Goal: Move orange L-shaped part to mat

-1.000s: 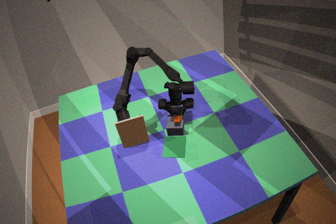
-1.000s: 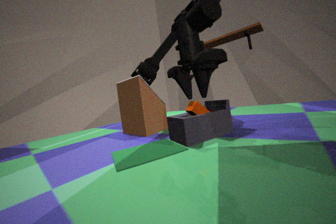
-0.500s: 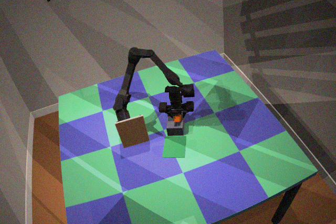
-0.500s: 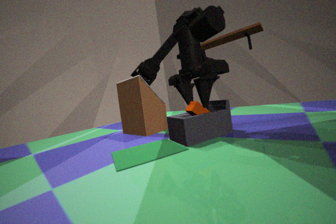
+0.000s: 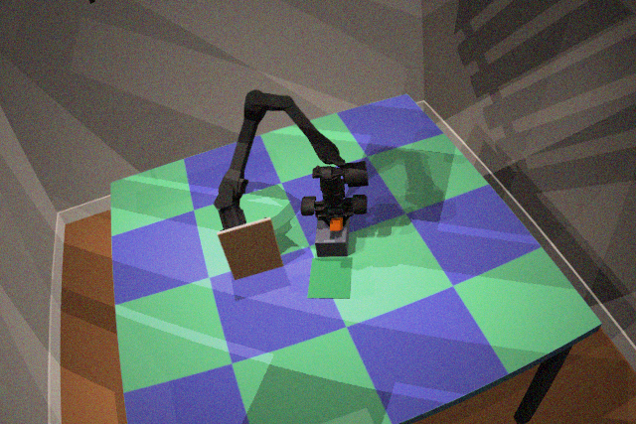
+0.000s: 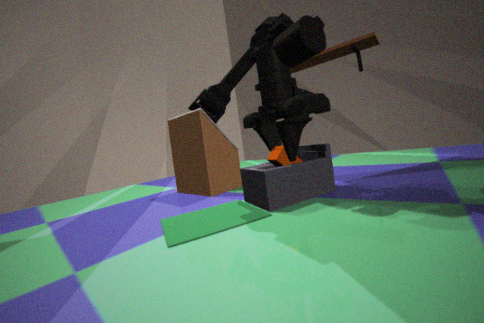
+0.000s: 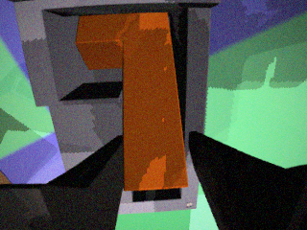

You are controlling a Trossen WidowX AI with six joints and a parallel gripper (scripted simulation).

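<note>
My gripper tip is 13 cm to the left of the dark green mat, 8 cm above it and 7 cm past it. Also, from my gripper tip: orange L-shaped part (4 cm to the left, 3 cm below).
</note>
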